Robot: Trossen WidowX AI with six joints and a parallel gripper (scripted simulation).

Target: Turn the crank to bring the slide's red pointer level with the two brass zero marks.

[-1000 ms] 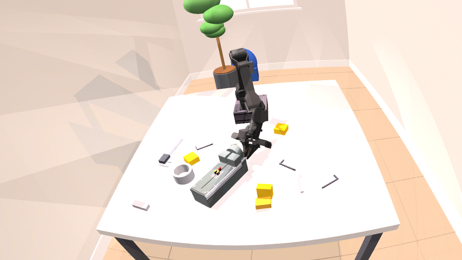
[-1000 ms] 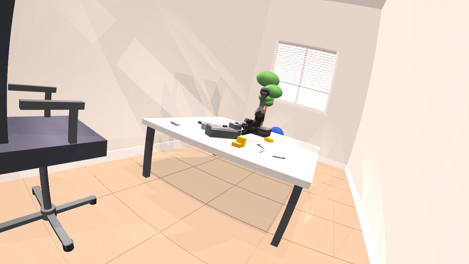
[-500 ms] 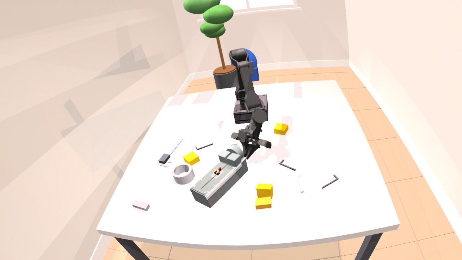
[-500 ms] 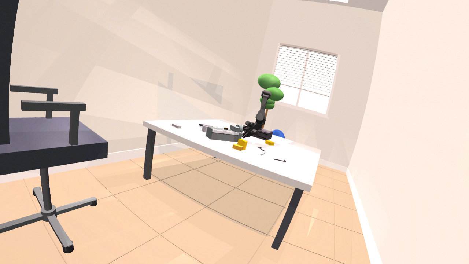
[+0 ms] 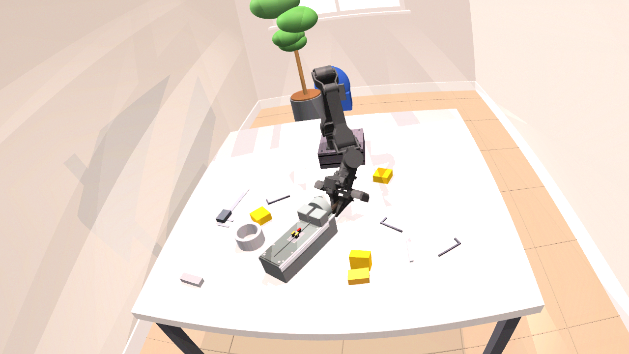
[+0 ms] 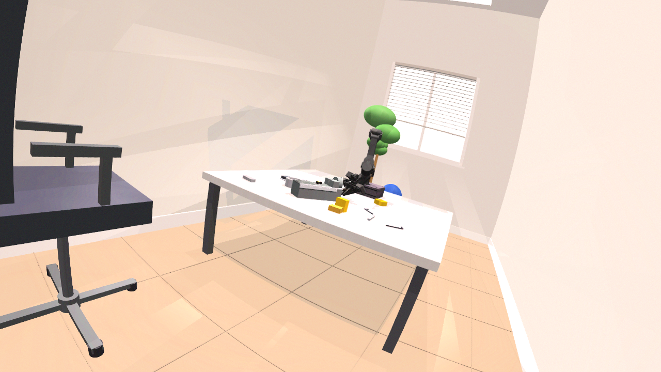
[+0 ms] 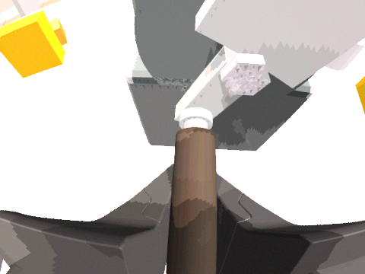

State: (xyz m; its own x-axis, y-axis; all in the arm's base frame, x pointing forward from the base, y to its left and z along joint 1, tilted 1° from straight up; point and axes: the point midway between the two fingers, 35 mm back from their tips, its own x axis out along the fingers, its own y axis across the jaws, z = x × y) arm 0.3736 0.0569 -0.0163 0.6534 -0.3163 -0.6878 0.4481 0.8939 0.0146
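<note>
Right now the brown crank handle is 2 cm behind my gripper tip, 1 cm to the left of it and 3 cm above it. From my gripper tip the other things lie so: red pointer 12 cm ahead, 8 cm to the right, 5 cm above.
</note>
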